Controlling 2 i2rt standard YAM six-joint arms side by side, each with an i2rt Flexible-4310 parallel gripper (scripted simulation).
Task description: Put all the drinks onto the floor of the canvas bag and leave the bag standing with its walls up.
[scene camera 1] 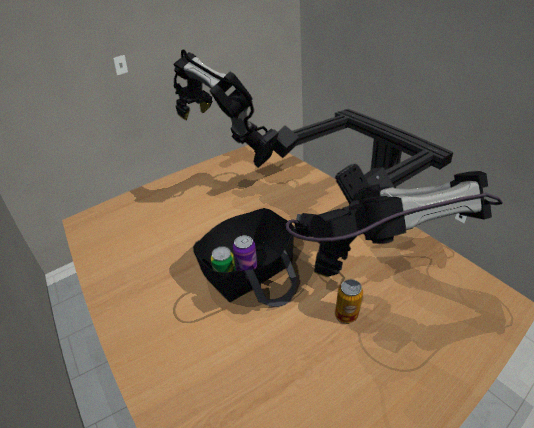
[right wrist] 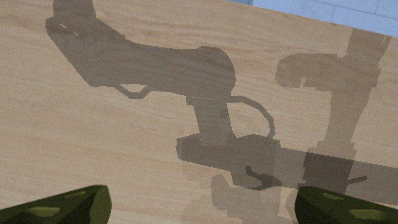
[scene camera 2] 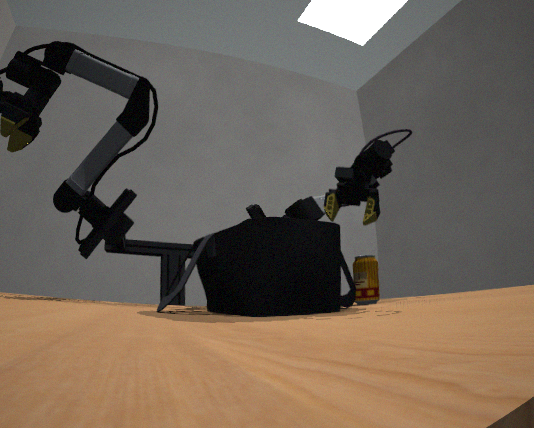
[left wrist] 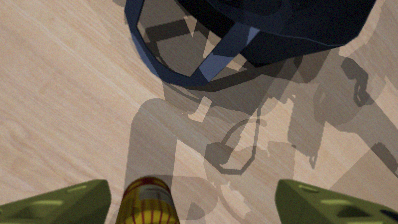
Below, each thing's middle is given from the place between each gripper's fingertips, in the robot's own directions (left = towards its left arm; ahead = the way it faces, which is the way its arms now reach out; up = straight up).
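Scene:
Left gripper point(scene camera 2: 347, 222) in sight: 3 cm past the orange can point(scene camera 2: 365, 268), 8 cm right of it, 14 cm above it.
Right gripper in sight: 70 mm short of the orange can, 870 mm right of it, 270 mm above it.

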